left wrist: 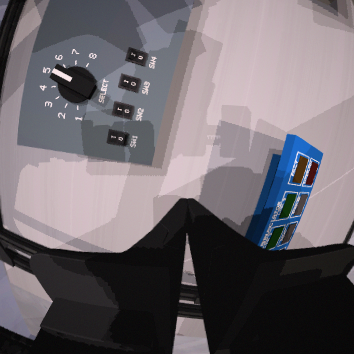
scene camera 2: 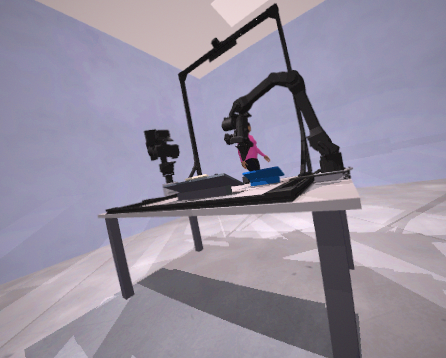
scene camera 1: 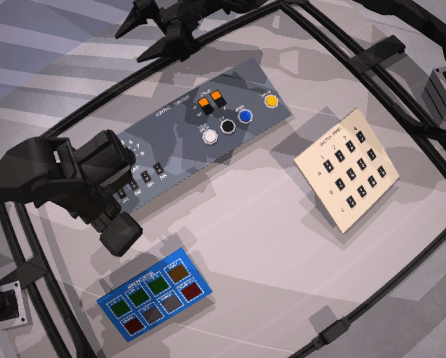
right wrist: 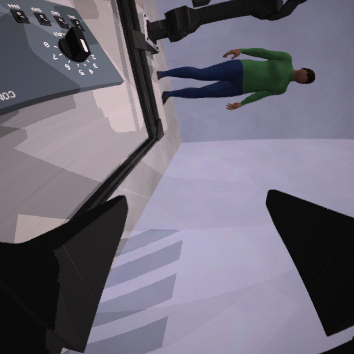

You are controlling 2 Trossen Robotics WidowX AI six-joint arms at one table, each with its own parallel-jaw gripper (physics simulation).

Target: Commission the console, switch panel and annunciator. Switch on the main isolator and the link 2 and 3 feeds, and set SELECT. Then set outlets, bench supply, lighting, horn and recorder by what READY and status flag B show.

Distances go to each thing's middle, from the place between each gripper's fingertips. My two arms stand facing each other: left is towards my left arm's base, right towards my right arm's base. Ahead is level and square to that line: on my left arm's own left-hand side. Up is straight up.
My left gripper is now 13 cm short of the SELECT knob (left wrist: 75,83), 5 cm to the left of it and 5 cm above it.
My right gripper is now 150 mm past the SELECT knob, 140 mm above it and 80 mm to the right of it.
